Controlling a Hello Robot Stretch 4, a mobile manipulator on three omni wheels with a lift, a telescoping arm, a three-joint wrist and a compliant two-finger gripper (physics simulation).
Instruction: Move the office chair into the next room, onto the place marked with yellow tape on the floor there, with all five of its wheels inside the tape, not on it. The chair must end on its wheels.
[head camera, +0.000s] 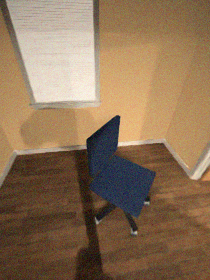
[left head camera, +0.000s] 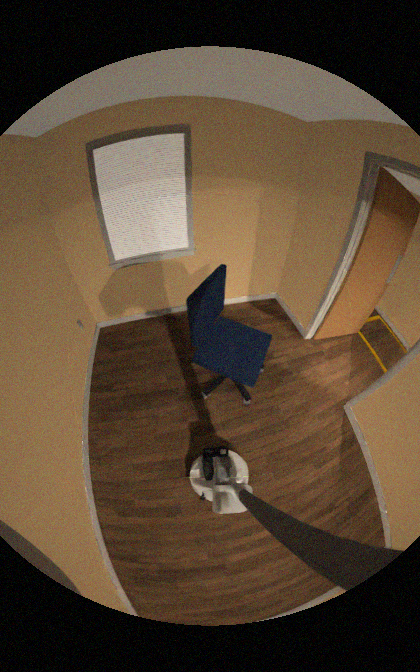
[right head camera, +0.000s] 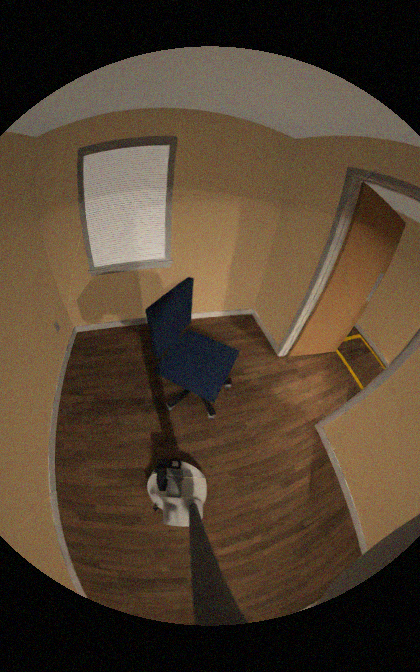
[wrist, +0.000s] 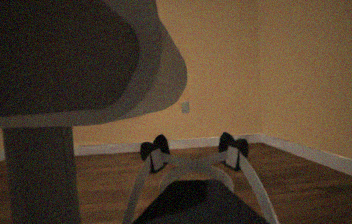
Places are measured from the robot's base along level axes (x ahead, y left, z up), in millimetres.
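Where they show: gripper, fingertip midpoint: (wrist: 193, 146).
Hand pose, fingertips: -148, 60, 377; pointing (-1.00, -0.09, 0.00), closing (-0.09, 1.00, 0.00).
After its pixels a point has its place, as x, y, z.
The office chair (head camera: 122, 182) @[873, -91, 442] (left head camera: 232, 350) (right head camera: 197, 362) has a dark blue seat and backrest and stands upright on its wheeled base, ahead of the robot and apart from it. Part of the base is hidden under the seat. My gripper (wrist: 193, 146) @[-148, 60, 377] is open in the wrist view, its two black-padded fingertips apart with no object between them. It is folded in close to the robot's own body, away from the chair. The yellow tape (left head camera: 372, 351) (right head camera: 350, 369) shows partly on the floor beyond the doorway at the right; the rest is hidden by the wall.
A wooden door (left head camera: 357, 280) (right head camera: 345, 290) stands open in the doorway at the right, beside the white door frame (left head camera: 345, 260) (right head camera: 320, 280). A wall corner (left head camera: 346, 407) (right head camera: 318, 426) juts in on the near side of the doorway. A window (head camera: 57, 50) @[1755, 695, 1384] is in the wall behind the chair.
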